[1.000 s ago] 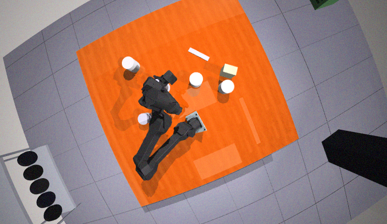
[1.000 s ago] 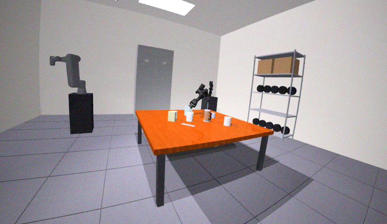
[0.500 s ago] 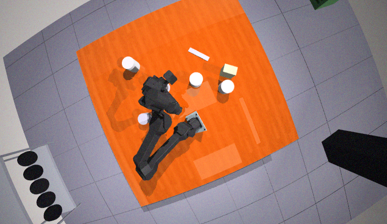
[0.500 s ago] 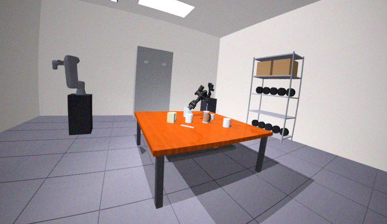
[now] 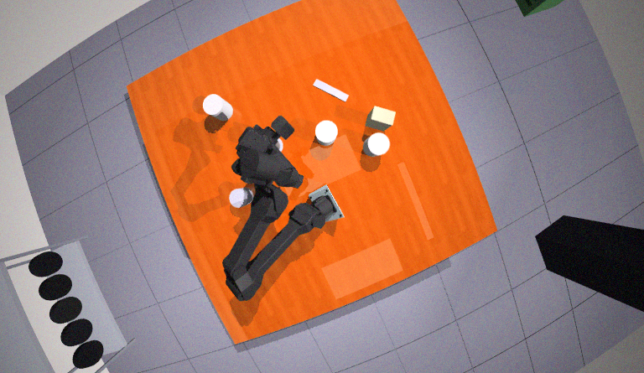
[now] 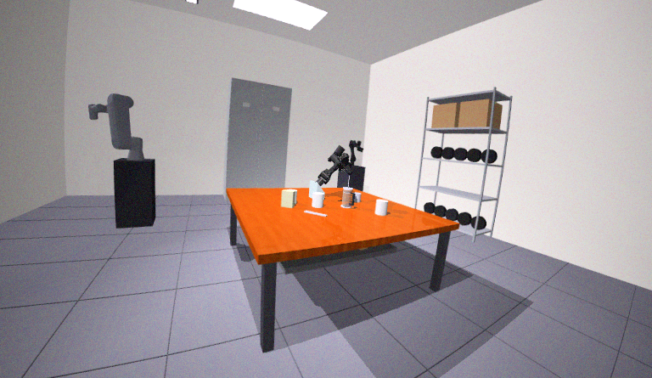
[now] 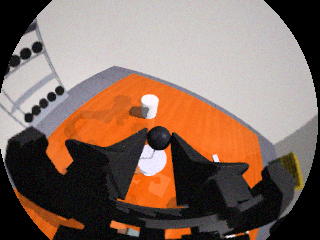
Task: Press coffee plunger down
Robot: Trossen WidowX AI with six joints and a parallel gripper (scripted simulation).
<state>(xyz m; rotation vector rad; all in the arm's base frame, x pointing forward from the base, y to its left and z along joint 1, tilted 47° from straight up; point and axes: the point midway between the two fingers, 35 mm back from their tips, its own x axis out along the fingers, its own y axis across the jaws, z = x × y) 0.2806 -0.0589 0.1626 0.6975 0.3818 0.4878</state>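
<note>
Right now the coffee press is 13 cm below my gripper tip and 1 cm ahead of it. Also, from my gripper tip: flat white strip (32 cm to the right, 25 cm below, 8 cm ahead); cream box (41 cm to the right, 20 cm below, 12 cm behind).
</note>
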